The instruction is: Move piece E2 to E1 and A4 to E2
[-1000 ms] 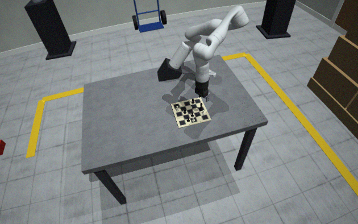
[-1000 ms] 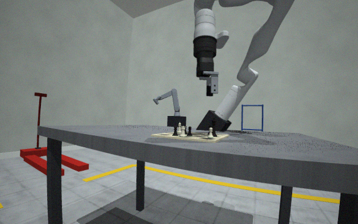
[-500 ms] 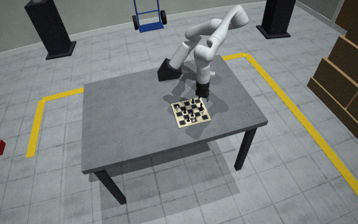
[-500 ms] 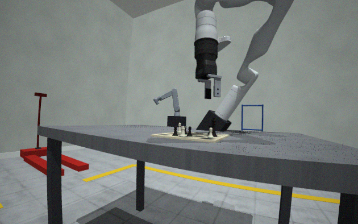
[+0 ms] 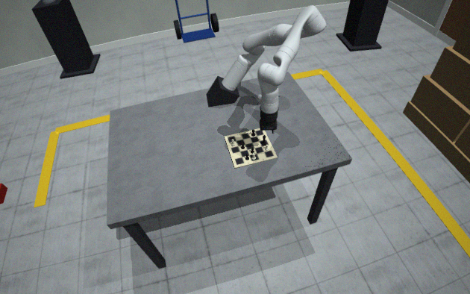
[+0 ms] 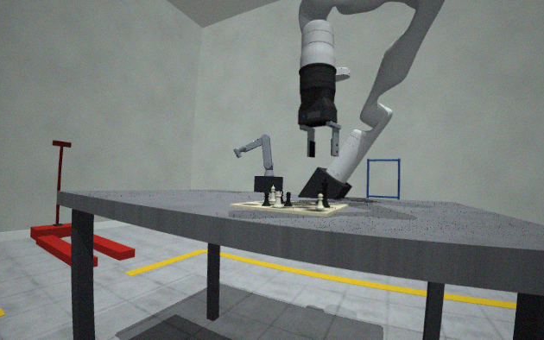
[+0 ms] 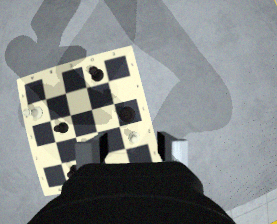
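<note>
My hand is 100 mm above the tall black piece, 30 mm past it and 10 mm to the left of it. From my hand the other things lie so: white pawn (110 mm below, 10 mm ahead); then chessboard (130 mm below, 80 mm to the right, 30 mm behind).
</note>
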